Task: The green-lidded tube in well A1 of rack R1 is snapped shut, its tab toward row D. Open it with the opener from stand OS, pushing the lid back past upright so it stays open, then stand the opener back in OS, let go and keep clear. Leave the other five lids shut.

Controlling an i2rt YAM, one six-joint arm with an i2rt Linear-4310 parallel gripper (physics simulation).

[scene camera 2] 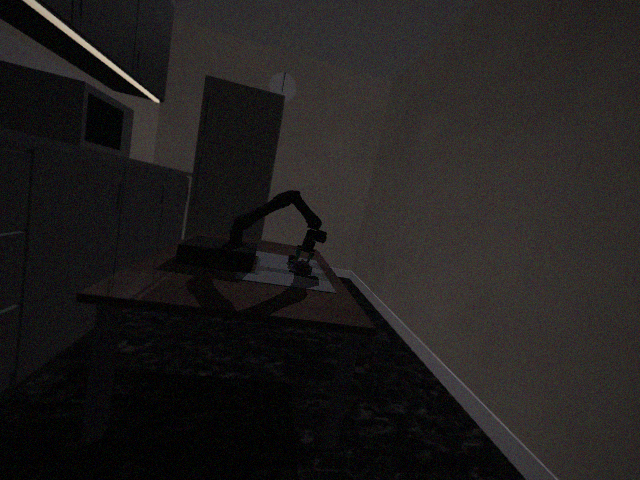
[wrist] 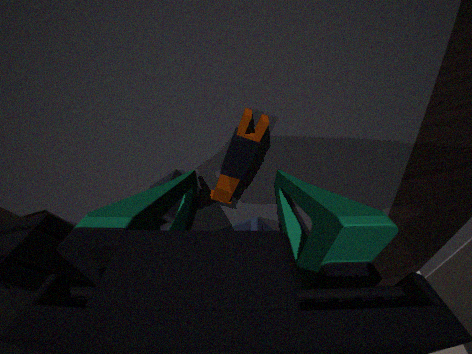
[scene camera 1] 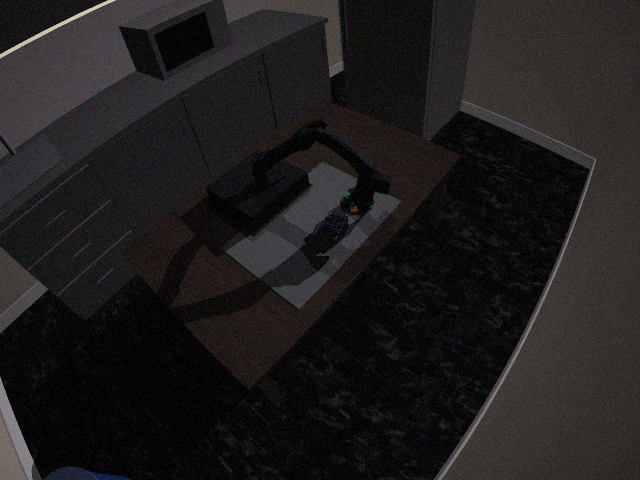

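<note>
The opener, dark with orange ends and a forked far end, lies on the mat ahead of the fingers in the wrist view. Its orange also shows small under the hand in scene camera 1. My gripper, with green fingers, is open over the opener's near end and does not grip it. Rack R1 is a small bluish block beside the hand, mostly hidden by the gripper body in the wrist view. A grey block, seemingly stand OS, is partly hidden behind the left finger. The green lid in A1 cannot be made out.
The pale mat lies on the brown table. The arm's dark base box stands at the mat's cabinet side. The table edge is near the rack on the side away from the cabinets. The room is dim, with arm shadows over the mat.
</note>
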